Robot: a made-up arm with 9 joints. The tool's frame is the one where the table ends. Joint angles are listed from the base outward.
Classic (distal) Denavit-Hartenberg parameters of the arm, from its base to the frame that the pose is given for. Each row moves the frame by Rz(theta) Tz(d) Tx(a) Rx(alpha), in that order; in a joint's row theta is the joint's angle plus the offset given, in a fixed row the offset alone. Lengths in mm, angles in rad.
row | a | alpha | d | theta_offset
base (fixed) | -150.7 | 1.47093 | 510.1 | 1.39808
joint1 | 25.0 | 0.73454 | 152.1 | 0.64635
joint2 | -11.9 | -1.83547 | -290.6 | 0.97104
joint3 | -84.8 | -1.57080 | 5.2 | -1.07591
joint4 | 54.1 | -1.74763 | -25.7 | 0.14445
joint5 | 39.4 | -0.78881 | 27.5 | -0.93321
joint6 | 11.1 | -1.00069 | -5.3 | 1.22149
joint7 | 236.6 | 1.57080 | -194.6 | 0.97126
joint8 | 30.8 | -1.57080 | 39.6 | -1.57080
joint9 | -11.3 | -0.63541 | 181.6 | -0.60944
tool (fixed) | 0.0 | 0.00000 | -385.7 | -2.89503
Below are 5 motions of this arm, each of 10 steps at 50 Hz.
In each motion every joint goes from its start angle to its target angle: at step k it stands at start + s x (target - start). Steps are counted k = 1, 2, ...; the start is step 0. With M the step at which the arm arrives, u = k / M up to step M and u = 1 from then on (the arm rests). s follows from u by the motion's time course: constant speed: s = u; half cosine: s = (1 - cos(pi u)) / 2; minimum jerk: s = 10 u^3 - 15 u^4 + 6 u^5.
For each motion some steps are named. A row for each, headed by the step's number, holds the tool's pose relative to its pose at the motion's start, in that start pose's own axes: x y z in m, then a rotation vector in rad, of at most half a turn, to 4 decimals.
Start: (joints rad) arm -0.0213 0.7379 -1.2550 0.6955 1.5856 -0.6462 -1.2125 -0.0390 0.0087
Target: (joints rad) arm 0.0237 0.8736 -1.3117 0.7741 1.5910 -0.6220 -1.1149 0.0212 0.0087
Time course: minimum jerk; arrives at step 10
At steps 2, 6, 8, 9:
2: -0.0004 -0.0003 -0.0039 -0.0065 -0.0051 -0.0030
6: -0.0024 -0.0054 -0.0461 -0.0732 -0.0628 -0.0357
8: -0.0023 -0.0086 -0.0639 -0.0993 -0.0884 -0.0493
9: -0.0022 -0.0093 -0.0672 -0.1042 -0.0933 -0.0519

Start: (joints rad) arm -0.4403 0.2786 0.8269 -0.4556 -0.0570 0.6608 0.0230 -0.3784 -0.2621
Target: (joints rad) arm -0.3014 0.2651 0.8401 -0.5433 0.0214 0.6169 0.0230 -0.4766 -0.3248
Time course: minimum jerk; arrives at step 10
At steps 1, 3, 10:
1: 0.0005 0.0004 0.0002 0.0004 -0.0004 -0.0016
3: 0.0102 0.0077 0.0032 0.0076 -0.0080 -0.0306
10: 0.0667 0.0412 0.0173 0.0374 -0.0565 -0.1917

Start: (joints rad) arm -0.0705 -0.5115 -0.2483 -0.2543 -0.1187 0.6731 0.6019 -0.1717 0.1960
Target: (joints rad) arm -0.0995 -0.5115 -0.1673 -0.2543 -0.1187 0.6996 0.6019 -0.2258 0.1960
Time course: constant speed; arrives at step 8
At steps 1, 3, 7, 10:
1: 0.0007 -0.0001 0.0008 0.0001 0.0016 0.0035
3: 0.0021 -0.0004 0.0023 0.0002 0.0047 0.0107
7: 0.0049 -0.0010 0.0051 0.0001 0.0107 0.0252
10: 0.0056 -0.0011 0.0057 0.0001 0.0122 0.0288

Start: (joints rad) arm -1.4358 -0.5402 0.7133 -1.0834 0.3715 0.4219 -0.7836 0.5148 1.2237
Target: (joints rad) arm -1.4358 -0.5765 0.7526 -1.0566 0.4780 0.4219 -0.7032 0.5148 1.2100
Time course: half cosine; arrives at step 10
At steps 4, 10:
4: 0.0111 0.0078 0.0063 0.0236 -0.0227 -0.0103
10: 0.0323 0.0209 0.0179 0.0660 -0.0688 -0.0288

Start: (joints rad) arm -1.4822 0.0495 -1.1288 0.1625 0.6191 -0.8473 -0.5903 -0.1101 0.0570
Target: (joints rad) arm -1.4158 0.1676 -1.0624 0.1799 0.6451 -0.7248 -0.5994 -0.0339 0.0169
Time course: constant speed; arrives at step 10
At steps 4, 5, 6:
4: -0.0039 -0.0081 0.0002 -0.0371 0.0571 -0.0051
5: -0.0048 -0.0102 0.0002 -0.0470 0.0711 -0.0064
6: -0.0057 -0.0123 0.0003 -0.0571 0.0851 -0.0079

